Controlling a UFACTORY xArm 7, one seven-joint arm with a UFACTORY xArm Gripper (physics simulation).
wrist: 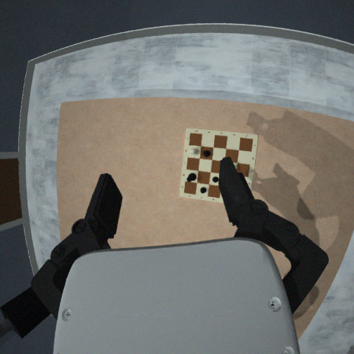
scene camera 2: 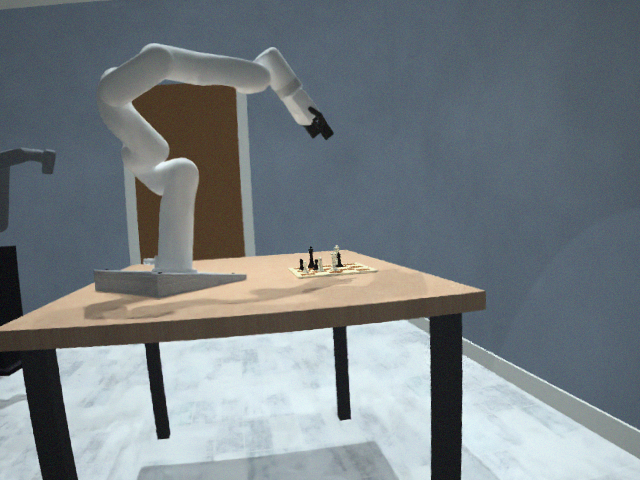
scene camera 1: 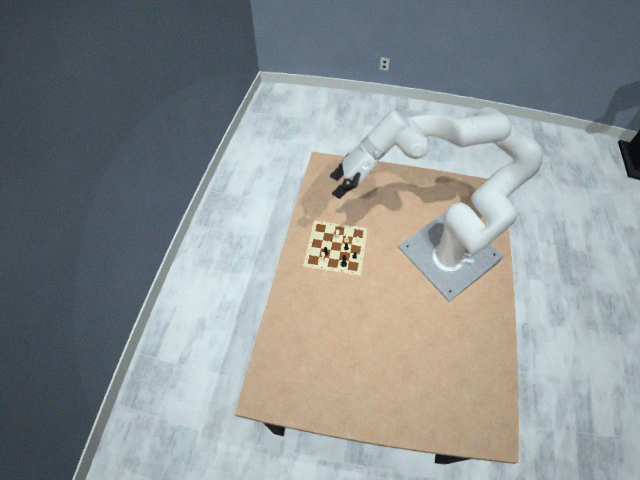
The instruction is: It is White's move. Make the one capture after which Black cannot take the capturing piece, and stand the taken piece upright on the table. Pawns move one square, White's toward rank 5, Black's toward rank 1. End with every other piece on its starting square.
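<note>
The small brown-and-cream chessboard lies flat on the table and bears several upright pieces. A tall black piece stands near one edge. Two smaller black pieces stand near it, one nearer the corner and another further in. Another black piece stands beside a white piece. Other white pieces include one near the opposite edge. My gripper is open and empty, high above the table; its right finger hides part of the board in the wrist view.
The wooden table carries the board near one long edge. The arm's grey base plate stands beyond the board's side. Arm shadows fall across the table. Walls stand beyond the table.
</note>
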